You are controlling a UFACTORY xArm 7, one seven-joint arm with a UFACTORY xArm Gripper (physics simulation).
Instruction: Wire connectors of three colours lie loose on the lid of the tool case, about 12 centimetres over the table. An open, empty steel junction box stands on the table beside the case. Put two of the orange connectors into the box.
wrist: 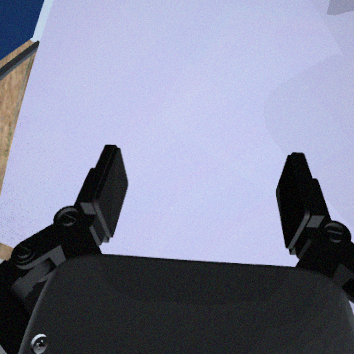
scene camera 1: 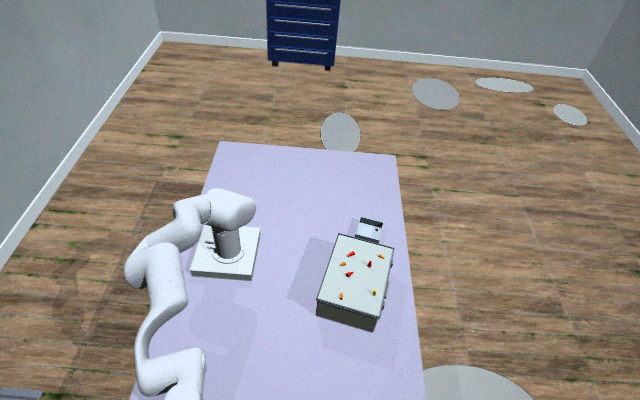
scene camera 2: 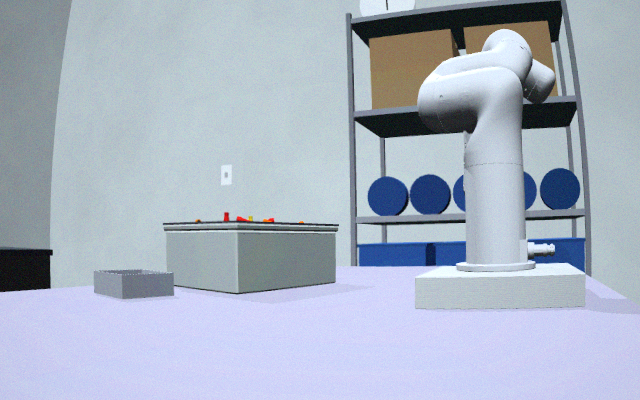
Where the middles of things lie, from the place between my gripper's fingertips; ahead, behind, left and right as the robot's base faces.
I see my gripper 58 cm to the right of the tool case (scene camera 2: 237, 257), 38 cm short of it and 10 cm above it. Round my hand: steel junction box (scene camera 2: 123, 284) (87 cm to the left, 43 cm ahead, 14 cm below).
